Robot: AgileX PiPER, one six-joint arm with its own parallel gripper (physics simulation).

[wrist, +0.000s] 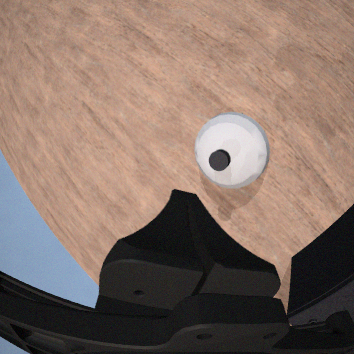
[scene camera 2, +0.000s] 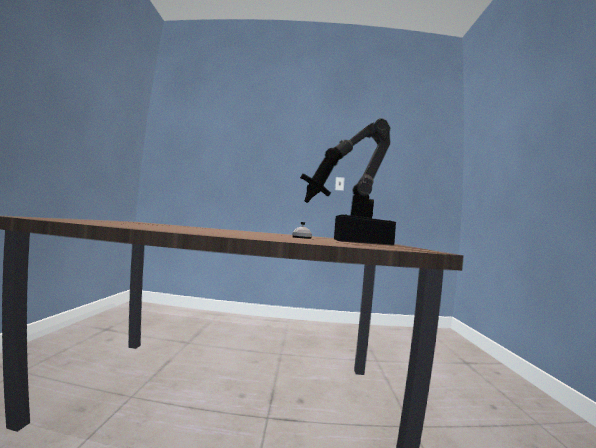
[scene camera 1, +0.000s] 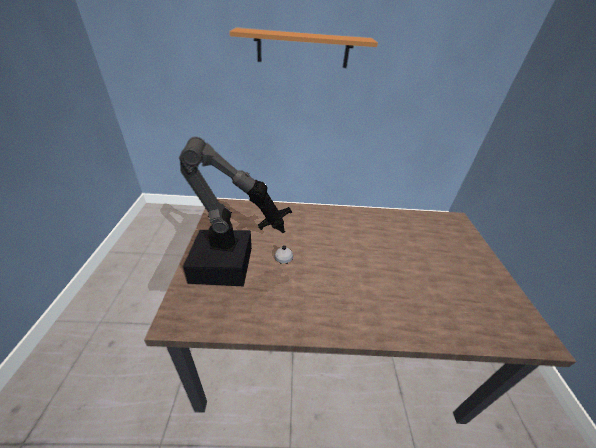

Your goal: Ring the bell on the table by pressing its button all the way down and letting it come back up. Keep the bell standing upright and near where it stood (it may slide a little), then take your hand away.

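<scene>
A white domed bell [scene camera 1: 284, 256] [scene camera 2: 302, 232] [wrist: 242, 145] stands upright on the wooden table [scene camera 1: 390, 280] [scene camera 2: 200, 239] [wrist: 100, 80], close to the arm's base. Its black button [scene camera 1: 284, 247] [scene camera 2: 303, 223] [wrist: 219, 160] sticks up from the top of the dome. My gripper [scene camera 1: 283, 231] [scene camera 2: 307, 201] [wrist: 179, 206] is shut, its fingertips together with nothing between them. It is tilted and hangs in the air above the bell, apart from the button. In the wrist view the fingertips show below and to the left of the button.
The arm's black base box [scene camera 1: 218, 257] [scene camera 2: 365, 230] stands on the table, beside the bell. An orange wall shelf [scene camera 1: 303, 37] hangs high on the back wall. A white wall plate [scene camera 2: 340, 183] is on the wall behind the arm.
</scene>
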